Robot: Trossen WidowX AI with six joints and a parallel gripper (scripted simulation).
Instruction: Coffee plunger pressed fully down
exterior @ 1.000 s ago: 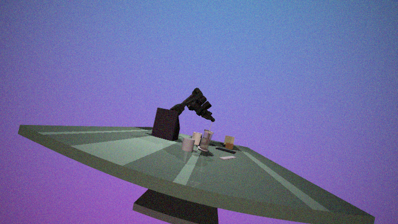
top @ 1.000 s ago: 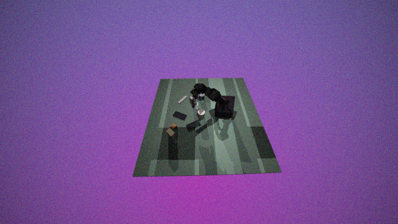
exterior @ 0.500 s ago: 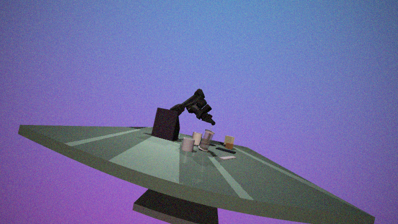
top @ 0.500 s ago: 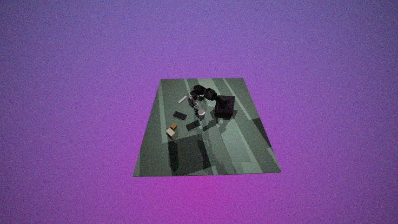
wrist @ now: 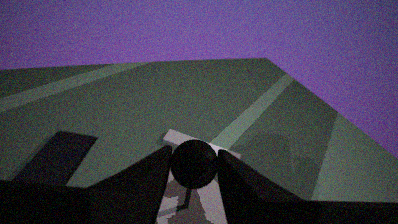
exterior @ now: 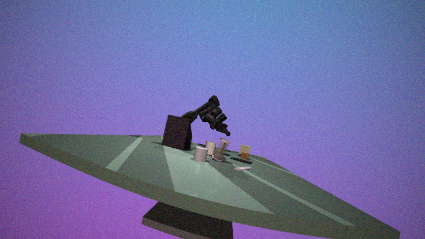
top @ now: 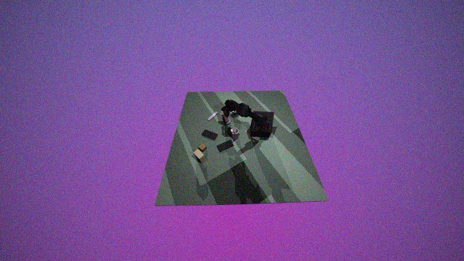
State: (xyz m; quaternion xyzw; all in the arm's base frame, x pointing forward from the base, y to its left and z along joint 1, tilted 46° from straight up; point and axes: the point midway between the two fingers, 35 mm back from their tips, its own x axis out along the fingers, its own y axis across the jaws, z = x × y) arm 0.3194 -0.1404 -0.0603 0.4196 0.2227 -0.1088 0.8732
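The coffee press is 2 cm behind my gripper tip, 3 cm to the left of it and 9 cm below it.
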